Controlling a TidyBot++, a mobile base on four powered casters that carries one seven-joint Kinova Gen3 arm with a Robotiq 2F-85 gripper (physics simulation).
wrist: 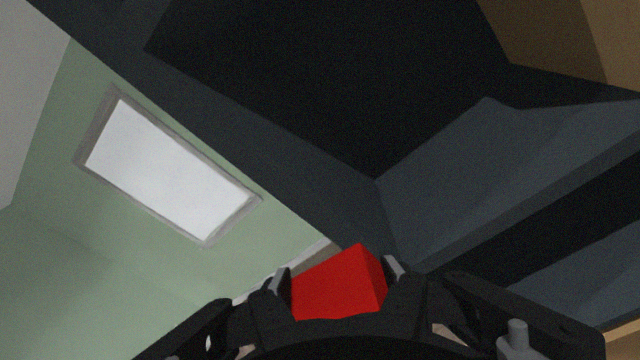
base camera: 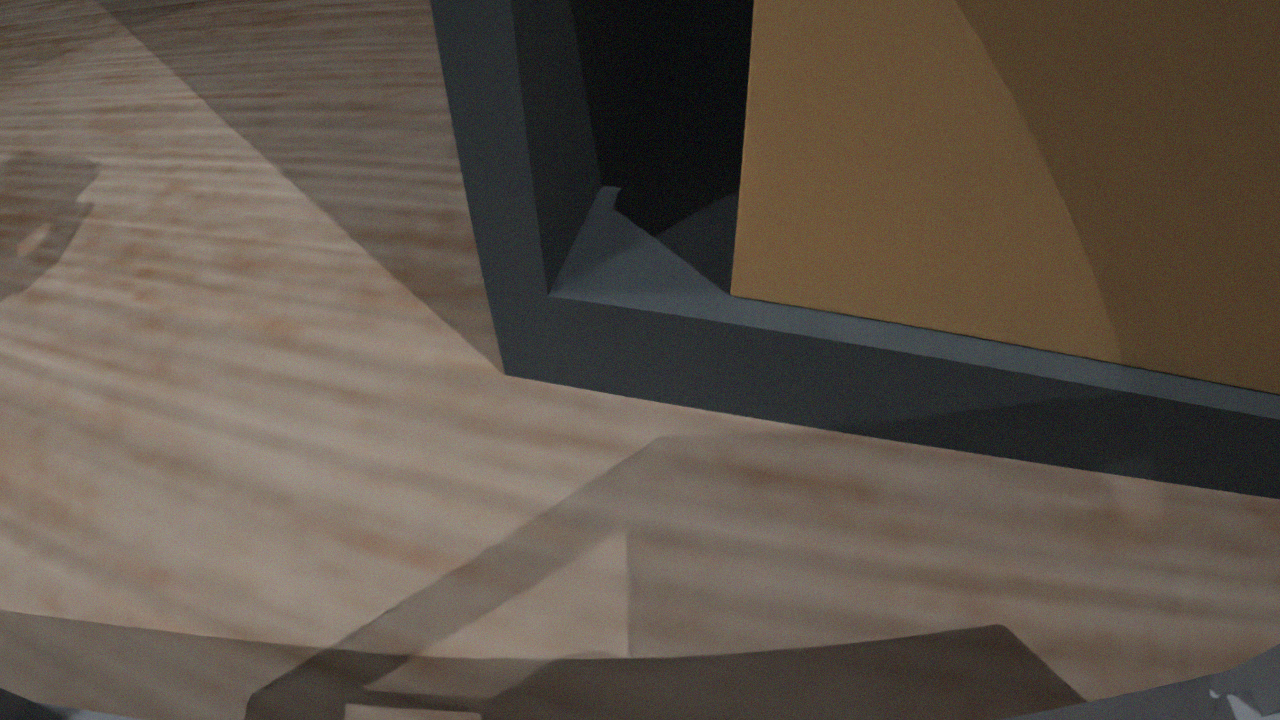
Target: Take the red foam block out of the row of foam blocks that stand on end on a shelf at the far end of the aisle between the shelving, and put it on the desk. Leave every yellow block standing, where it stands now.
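Frame: origin at the arm's base, x ahead, y left, z up, level; centimetres.
Seen in the pictures: gripper, fingertip midpoint: (wrist: 336, 276).
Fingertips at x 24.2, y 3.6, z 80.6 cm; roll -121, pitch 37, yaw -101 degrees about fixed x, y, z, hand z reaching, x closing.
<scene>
A point is followed by its place in that frame.
The red foam block (wrist: 332, 287) @[y 3.4, x 22.2, z 81.9 cm] is held between the fingertips of my gripper (wrist: 336, 276) @[y 3.6, x 24.2, z 80.6 cm] at the bottom middle of the wrist view. My gripper is shut on it, with one finger on each side. The block's lower part is hidden by the gripper body. The block's top corner shows in front of the lower part of a dark shelf unit's side. The yellow blocks and the desk cannot be made out in either view.
A dark grey shelf unit (base camera: 474, 179) @[y 6.9, x 40.6, z -24.6 cm] (wrist: 200, 115) @[y 5.3, x 40.2, z 94.4 cm] stands close by, with a large tan box (base camera: 895, 179) (wrist: 622, 37) inside it. A wooden floor (base camera: 268, 402) @[y 24.4, x 38.8, z -39.7 cm] carries shadows. A green wall (wrist: 125, 260) @[y 239.0, x 253.9, z 88.7 cm] with a bright framed panel (wrist: 167, 170) @[y 105.8, x 218.6, z 108.4 cm] lies beyond the shelf unit.
</scene>
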